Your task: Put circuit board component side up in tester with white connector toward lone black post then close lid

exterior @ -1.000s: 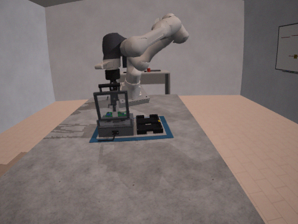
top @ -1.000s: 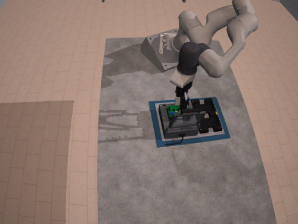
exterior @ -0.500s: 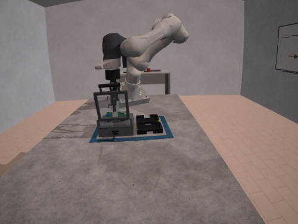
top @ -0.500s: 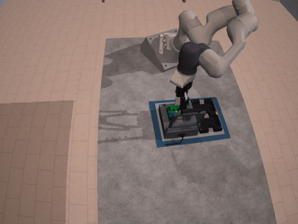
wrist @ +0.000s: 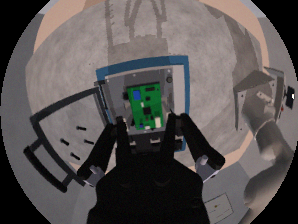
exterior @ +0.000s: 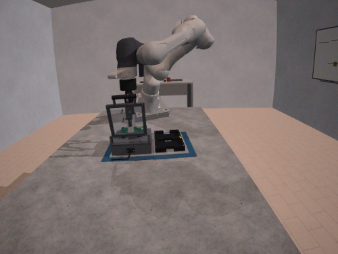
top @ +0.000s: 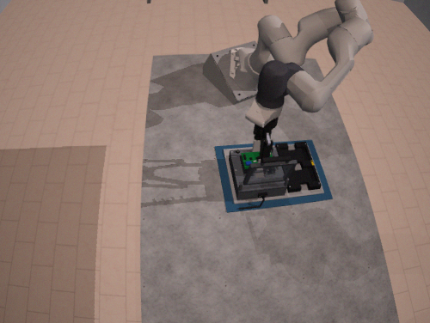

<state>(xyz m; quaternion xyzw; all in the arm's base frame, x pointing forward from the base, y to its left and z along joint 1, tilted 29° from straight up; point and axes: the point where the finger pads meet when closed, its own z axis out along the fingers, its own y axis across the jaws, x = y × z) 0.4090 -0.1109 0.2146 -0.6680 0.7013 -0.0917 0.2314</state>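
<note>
The green circuit board is 2 cm below my hand. Also, from my hand: tester bed: 1 cm ahead, 1 cm to the left, 4 cm below; then framed clear lid: 13 cm ahead, 8 cm above.
</note>
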